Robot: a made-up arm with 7 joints.
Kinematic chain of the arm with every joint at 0, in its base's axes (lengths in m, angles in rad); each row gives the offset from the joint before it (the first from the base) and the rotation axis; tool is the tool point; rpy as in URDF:
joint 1: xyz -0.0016 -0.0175 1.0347 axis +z
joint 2: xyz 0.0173 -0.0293 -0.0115 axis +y
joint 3: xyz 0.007 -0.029 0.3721 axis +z
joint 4: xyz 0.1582 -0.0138 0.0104 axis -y
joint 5: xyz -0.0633 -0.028 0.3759 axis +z
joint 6: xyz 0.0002 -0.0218 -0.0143 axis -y
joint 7: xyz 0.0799 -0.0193 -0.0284 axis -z
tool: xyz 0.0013 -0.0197 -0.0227 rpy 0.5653 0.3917 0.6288
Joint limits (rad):
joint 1: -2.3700..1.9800
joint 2: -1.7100..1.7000
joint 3: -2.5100..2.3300
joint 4: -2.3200..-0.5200
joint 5: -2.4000..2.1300
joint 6: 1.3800..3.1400
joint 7: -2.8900..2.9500
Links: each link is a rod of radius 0.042 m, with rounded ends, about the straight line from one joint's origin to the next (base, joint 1, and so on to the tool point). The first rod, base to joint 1, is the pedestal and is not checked.
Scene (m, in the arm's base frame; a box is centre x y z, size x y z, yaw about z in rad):
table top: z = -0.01
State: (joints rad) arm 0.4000 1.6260 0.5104 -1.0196 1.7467 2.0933 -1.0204
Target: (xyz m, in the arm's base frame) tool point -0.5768 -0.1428 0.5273
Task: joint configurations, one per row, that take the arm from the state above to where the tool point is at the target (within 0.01 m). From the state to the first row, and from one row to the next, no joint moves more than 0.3 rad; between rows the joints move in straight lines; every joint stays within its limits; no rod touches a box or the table.
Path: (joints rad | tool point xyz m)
1: 0.1116 1.6352 0.3609 -1.0997 1.7347 2.1136 -1.0234 | 0.5708 0.1539 0.4286
2: -0.1768 1.6445 0.2113 -1.1798 1.7226 2.1340 -1.0264 | 0.5397 -0.0903 0.3905
3: -0.4652 1.6538 0.0618 -1.2598 1.7106 2.1543 -1.0294 | 0.4181 -0.3026 0.3691
4: -0.7537 1.6630 -0.0877 -1.3399 1.6985 2.1747 -1.0324 | 0.2245 -0.4495 0.3654
5: -1.0421 1.6722 -0.2373 -1.4200 1.6865 2.1950 -1.0354 | -0.0097 -0.5077 0.3800
6: -1.3305 1.6815 -0.3868 -1.5001 1.6744 2.2153 -1.0384 | -0.2461 -0.4682 0.4127
7: -1.6189 1.6908 -0.5363 -1.5801 1.6624 2.2357 -1.0414 | -0.4458 -0.3389 0.4623
8: -1.9073 1.7000 -0.6858 -1.6602 1.6503 2.2560 -1.0444 | -0.5768 -0.1428 0.5273

